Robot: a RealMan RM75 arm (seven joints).
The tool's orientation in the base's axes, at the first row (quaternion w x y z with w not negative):
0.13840 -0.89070 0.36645 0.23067
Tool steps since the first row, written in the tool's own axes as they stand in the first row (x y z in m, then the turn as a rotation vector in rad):
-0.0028 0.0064 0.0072 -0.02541 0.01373 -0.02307
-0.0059 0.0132 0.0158 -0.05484 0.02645 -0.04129
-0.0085 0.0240 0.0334 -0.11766 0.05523 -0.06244
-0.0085 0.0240 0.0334 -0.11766 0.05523 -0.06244
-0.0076 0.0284 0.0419 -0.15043 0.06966 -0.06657
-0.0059 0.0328 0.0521 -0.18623 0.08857 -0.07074
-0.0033 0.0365 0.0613 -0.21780 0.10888 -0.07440
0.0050 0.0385 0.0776 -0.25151 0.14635 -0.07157
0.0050 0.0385 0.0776 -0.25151 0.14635 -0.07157
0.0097 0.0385 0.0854 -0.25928 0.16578 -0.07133
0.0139 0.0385 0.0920 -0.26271 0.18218 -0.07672
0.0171 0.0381 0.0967 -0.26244 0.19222 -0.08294
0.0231 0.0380 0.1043 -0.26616 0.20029 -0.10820
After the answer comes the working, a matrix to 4 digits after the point.
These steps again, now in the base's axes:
-0.0086 0.0002 -0.0052 -0.01858 -0.00414 0.03169
-0.0180 0.0009 -0.0115 -0.04045 -0.00320 0.06136
-0.0328 0.0023 -0.0261 -0.09379 0.00506 0.10941
-0.0328 0.0023 -0.0261 -0.09379 0.00506 0.10941
-0.0381 0.0022 -0.0341 -0.12334 0.01265 0.12861
-0.0433 0.0024 -0.0441 -0.15798 0.01889 0.14905
-0.0472 0.0021 -0.0536 -0.19113 0.02188 0.16679
-0.0485 0.0026 -0.0719 -0.23993 0.01694 0.17873
-0.0485 0.0026 -0.0719 -0.23993 0.01694 0.17873
-0.0480 0.0031 -0.0810 -0.25878 0.00815 0.18100
-0.0474 0.0034 -0.0888 -0.27101 -0.00344 0.18610
-0.0465 0.0037 -0.0944 -0.27611 -0.01314 0.19050
-0.0451 0.0034 -0.1040 -0.27640 -0.02704 0.21339

The tool's axes in the first row as the columns of a matrix, in the base's axes (rounded; the answer above uses it unrounded):
0.6250 -0.7166 -0.3095
-0.5889 -0.6931 0.4156
-0.5124 -0.0775 -0.8553

